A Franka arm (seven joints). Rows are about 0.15 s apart.
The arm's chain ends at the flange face. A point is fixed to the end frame.
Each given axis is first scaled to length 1.
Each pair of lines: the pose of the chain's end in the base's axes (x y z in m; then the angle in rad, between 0 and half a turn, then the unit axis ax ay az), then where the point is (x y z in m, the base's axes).
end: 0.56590 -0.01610 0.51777 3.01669 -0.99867 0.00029 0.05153
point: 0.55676 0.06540 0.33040
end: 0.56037 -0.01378 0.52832 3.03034 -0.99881 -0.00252 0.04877
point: 0.55185 0.06516 0.33982
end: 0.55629 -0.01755 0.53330 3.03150 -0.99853 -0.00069 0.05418
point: 0.54593 0.06117 0.34480
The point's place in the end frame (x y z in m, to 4 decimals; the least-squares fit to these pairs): 0.0106 -0.0575 0.1960
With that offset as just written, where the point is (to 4 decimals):
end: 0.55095 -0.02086 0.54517 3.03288 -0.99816 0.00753 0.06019
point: 0.5394 0.0576 0.3566
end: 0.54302 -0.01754 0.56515 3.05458 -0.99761 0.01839 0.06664
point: 0.5303 0.0568 0.3750
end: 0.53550 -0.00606 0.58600 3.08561 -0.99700 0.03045 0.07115
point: 0.5222 0.0624 0.3937
